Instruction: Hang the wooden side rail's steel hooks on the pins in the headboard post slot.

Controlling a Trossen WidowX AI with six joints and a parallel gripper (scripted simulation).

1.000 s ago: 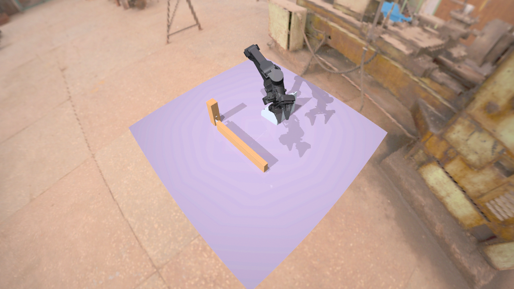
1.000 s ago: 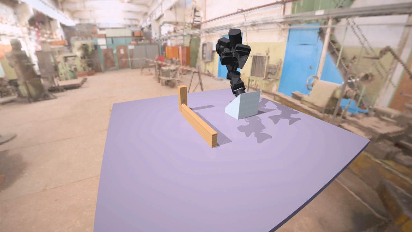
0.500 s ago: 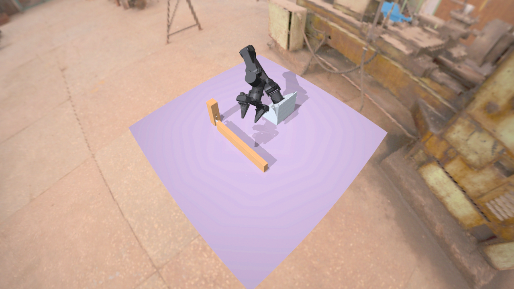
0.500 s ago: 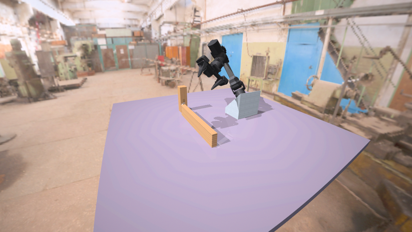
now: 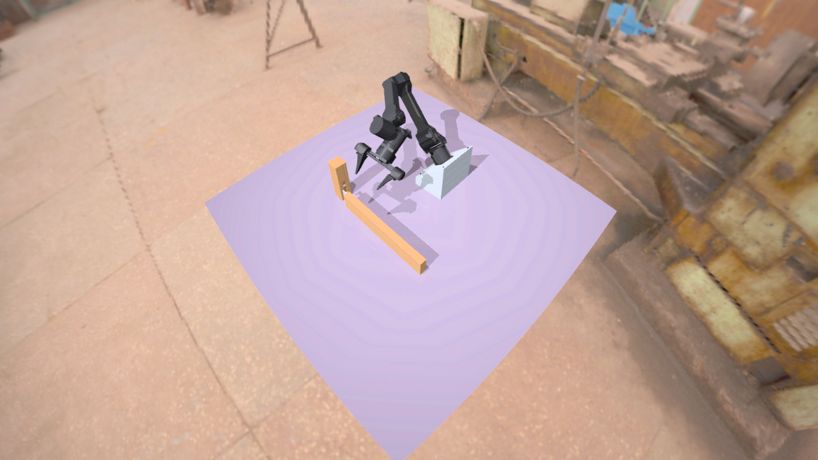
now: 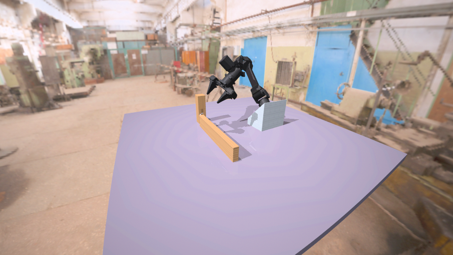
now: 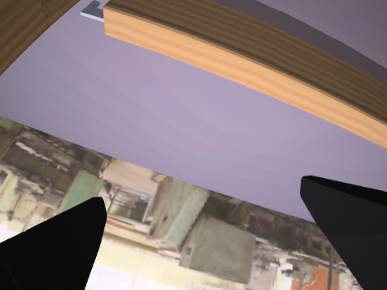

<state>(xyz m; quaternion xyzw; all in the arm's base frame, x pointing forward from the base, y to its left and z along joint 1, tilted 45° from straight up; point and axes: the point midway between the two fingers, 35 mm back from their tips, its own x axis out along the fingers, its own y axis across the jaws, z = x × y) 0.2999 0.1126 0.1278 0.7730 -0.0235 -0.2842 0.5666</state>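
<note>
My gripper tip is now 30 mm short of the wooden headboard post, 170 mm to the left of it and 110 mm above it.
</note>
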